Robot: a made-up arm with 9 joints. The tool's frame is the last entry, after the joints. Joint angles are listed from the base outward. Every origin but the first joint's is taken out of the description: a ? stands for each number. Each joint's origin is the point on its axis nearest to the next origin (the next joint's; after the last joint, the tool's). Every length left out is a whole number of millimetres.
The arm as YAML. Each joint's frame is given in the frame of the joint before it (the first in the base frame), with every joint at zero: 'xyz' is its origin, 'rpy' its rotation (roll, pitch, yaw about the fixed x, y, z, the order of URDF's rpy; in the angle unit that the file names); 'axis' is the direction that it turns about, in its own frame. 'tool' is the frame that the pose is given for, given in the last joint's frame.
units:
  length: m
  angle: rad
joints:
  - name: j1
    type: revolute
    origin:
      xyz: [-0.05, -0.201, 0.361]
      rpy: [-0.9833, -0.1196, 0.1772]
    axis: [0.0, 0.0, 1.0]
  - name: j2
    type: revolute
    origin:
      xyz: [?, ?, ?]
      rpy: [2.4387, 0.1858, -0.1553]
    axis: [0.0, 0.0, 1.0]
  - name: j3
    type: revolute
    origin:
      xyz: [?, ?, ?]
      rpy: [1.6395, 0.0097, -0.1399]
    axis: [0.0, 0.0, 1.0]
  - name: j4
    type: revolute
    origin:
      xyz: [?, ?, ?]
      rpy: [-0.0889, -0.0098, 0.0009]
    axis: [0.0, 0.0, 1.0]
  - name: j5
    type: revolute
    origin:
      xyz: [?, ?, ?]
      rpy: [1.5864, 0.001, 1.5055]
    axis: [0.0, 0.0, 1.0]
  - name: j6
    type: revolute
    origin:
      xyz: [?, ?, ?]
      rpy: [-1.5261, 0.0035, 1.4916]
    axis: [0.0, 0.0, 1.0]
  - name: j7
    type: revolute
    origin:
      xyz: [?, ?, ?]
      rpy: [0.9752, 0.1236, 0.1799]
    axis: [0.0, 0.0, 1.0]
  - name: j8
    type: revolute
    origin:
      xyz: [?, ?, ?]
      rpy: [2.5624, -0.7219, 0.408]
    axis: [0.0, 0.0, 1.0]
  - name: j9
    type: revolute
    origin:
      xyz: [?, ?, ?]
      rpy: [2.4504, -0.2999, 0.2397]
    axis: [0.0, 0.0, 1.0]
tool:
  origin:
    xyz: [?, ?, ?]
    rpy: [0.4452, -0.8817, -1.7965]
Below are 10 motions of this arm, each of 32 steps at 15 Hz.
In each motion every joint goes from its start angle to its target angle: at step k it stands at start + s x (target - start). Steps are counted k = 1, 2, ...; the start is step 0. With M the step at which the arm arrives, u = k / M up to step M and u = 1 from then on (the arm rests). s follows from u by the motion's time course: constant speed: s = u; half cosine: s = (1 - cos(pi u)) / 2; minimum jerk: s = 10 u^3 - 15 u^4 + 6 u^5.
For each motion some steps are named. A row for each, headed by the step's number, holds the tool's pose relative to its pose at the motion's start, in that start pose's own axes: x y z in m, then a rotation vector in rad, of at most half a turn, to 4 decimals.
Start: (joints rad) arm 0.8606 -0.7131 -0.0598 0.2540 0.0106 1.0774 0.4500 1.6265 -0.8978
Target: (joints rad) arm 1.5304 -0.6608 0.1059 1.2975 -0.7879 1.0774 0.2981 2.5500 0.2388
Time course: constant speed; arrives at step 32
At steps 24, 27, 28, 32:
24: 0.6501 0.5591 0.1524 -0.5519 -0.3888 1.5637
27: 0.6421 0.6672 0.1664 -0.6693 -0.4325 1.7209
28: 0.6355 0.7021 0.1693 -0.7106 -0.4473 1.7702
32: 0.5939 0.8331 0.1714 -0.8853 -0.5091 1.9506

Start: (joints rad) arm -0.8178 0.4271 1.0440 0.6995 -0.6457 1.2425 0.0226 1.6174 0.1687
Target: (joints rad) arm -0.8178 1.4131 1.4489 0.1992 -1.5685 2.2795 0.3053 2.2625 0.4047
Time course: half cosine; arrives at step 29
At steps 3, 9, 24, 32:
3: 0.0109 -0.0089 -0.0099 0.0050 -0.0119 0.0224
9: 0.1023 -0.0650 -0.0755 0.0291 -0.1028 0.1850
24: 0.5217 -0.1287 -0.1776 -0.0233 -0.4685 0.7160
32: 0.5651 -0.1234 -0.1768 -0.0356 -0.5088 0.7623

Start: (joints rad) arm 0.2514 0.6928 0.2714 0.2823 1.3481 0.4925 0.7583 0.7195 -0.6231
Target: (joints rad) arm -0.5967 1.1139 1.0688 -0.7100 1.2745 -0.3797 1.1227 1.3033 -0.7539
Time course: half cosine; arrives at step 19
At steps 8, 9, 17, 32:
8: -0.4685 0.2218 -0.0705 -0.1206 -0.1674 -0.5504
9: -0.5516 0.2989 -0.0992 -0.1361 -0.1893 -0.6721
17: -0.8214 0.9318 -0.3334 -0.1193 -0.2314 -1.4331
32: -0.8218 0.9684 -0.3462 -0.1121 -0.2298 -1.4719

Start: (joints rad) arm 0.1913 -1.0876 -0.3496 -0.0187 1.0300 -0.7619 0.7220 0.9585 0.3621
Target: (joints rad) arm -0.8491 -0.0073 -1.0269 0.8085 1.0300 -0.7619 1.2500 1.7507 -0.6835
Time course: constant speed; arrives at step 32
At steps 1, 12, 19, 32:
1: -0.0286 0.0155 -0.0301 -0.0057 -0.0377 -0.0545
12: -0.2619 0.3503 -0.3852 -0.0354 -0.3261 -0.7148
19: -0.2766 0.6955 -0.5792 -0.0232 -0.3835 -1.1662
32: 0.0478 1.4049 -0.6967 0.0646 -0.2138 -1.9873

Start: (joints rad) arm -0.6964 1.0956 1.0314 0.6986 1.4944 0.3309 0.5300 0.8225 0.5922
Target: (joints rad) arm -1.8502 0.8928 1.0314 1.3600 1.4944 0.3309 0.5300 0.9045 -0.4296
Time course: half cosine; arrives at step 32
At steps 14, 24, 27, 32:
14: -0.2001 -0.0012 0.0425 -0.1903 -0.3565 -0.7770
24: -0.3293 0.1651 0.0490 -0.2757 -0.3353 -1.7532
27: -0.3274 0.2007 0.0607 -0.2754 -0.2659 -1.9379
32: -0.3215 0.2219 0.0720 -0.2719 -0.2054 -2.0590

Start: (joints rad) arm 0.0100 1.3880 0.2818 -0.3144 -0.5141 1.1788 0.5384 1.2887 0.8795
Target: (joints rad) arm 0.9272 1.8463 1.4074 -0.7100 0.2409 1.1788 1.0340 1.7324 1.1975
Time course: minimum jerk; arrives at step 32
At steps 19, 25, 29, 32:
19: 0.4121 -0.2546 -0.1842 0.6136 -0.1894 0.8203
25: 0.6064 -0.2679 -0.2023 0.7947 -0.2187 1.2077
29: 0.6562 -0.2623 -0.2014 0.8369 -0.2224 1.3128
32: 0.6615 -0.2614 -0.2012 0.8413 -0.2227 1.3242

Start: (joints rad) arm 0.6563 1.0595 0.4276 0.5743 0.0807 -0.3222 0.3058 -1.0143 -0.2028
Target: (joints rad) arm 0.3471 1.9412 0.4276 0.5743 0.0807 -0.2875 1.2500 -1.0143 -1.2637
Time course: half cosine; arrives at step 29
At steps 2, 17, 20, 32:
2: -0.0043 0.0047 -0.0007 -0.0055 -0.0129 -0.0233
17: -0.0829 0.3964 -0.1379 -0.0684 -0.5238 -1.2608
20: -0.0353 0.5065 -0.1707 0.0034 -0.5783 -1.5329
32: 0.0728 0.6575 -0.1874 0.1855 -0.5973 -1.8959

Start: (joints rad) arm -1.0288 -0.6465 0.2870 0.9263 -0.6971 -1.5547 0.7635 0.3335 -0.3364
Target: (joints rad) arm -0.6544 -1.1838 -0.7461 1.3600 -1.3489 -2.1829 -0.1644 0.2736 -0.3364
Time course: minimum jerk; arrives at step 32
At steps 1, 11, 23, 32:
1: -0.0002 0.0000 -0.0004 0.0002 -0.0006 -0.0002
11: -0.0932 0.0583 -0.2947 0.1135 -0.4578 -0.2056
23: 0.0596 0.5983 -0.8742 0.3558 -1.2104 -1.2472
32: 0.1428 0.7410 -0.8954 0.3868 -1.2149 -1.5329

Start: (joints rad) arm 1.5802 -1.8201 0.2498 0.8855 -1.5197 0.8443 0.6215 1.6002 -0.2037
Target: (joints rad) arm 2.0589 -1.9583 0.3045 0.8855 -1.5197 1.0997 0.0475 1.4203 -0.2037
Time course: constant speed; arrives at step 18
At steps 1, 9, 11, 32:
1: 0.0042 0.0107 0.0146 -0.0333 -0.0268 0.0081
9: 0.0287 0.1051 0.1020 -0.2687 -0.2651 0.0911
11: 0.0333 0.1295 0.1158 -0.3184 -0.3303 0.1172
32: 0.0503 0.2107 0.1420 -0.4604 -0.5706 0.2276

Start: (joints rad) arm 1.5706 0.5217 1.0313 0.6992 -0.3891 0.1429 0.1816 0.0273 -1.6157
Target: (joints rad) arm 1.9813 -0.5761 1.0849 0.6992 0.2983 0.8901 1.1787 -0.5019 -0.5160
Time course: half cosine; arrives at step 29
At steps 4, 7, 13, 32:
4: 0.0425 0.0163 -0.0432 0.0745 0.0446 0.0757
7: 0.1198 0.0593 -0.1197 0.2108 0.1347 0.2255
13: 0.2896 0.2387 -0.2765 0.5410 0.4566 0.6730
32: 0.3448 0.4571 -0.2381 0.8059 1.3923 1.1506

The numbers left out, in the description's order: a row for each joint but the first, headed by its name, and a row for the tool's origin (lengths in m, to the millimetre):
j2: -0.405 -0.233 0.0
j3: -0.128 0.059 0.0
j4: -0.032 0.005 0.0
j5: -0.004 -0.127 0.0
j6: 0.097 0.138 0.0
j7: -0.017 0.277 0.0
j8: 0.427 0.061 0.0
j9: -0.148 0.08 0.0
tool: -0.319 -0.197 0.0

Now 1 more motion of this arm.
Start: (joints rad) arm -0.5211 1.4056 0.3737 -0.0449 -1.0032 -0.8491 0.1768 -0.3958 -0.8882
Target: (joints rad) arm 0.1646 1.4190 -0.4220 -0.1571 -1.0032 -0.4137 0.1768 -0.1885 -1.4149
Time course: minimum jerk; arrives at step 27
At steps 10, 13, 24, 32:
10: -0.1956 0.1061 -0.0004 -0.0394 -0.0257 -0.3369
13: -0.3284 0.2205 0.0163 -0.0846 -0.0143 -0.5869
24: -0.5600 0.6441 0.1463 -0.2757 0.1380 -1.2266
32: -0.5624 0.6548 0.1506 -0.2812 0.1434 -1.2400

